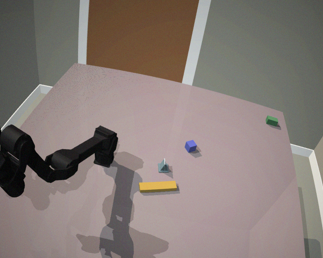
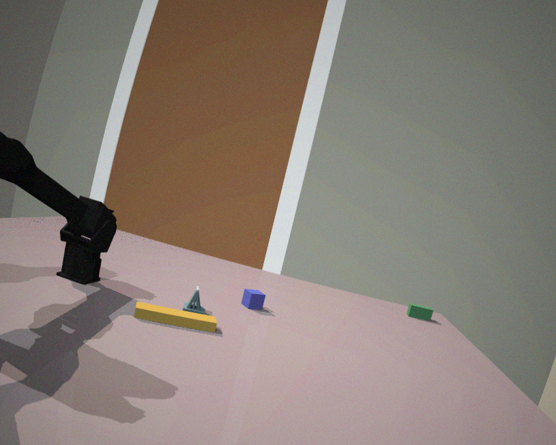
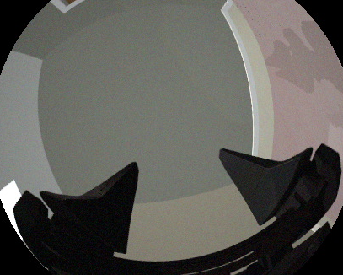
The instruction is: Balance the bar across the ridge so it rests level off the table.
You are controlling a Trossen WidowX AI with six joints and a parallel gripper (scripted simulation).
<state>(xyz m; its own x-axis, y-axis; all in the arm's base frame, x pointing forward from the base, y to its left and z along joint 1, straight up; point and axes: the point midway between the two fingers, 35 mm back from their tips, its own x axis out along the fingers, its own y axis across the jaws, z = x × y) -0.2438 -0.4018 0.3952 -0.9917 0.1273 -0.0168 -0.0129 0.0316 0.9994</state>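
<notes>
Right now my gripper tip is 50 cm short of the yellow bar, 33 cm to the right of it and 39 cm above it. Also, from my gripper tip: blue cube 59 cm ahead, 56 cm to the left, 38 cm below; then green block 102 cm ahead, 90 cm to the left, 38 cm below.
</notes>
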